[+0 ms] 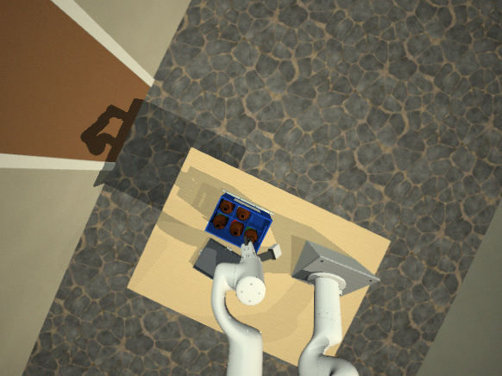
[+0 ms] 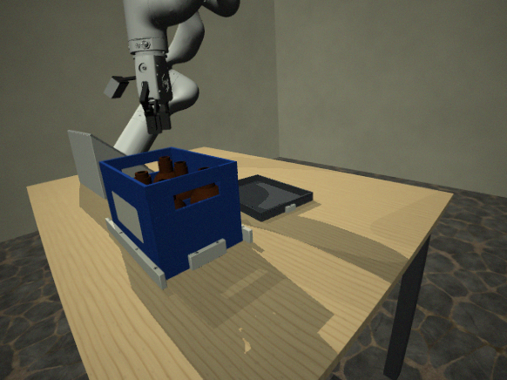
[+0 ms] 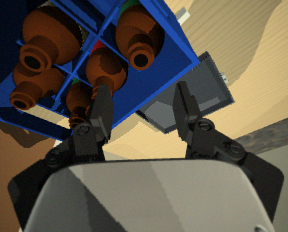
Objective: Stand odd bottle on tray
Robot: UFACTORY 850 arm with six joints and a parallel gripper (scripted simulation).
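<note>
My hand is 16 cm above the brown bottle. From my hand the other things lie so: blue crate: 8 cm ahead, 6 cm to the right, 16 cm below; dark tray: 11 cm ahead, 22 cm to the left, 23 cm below.
</note>
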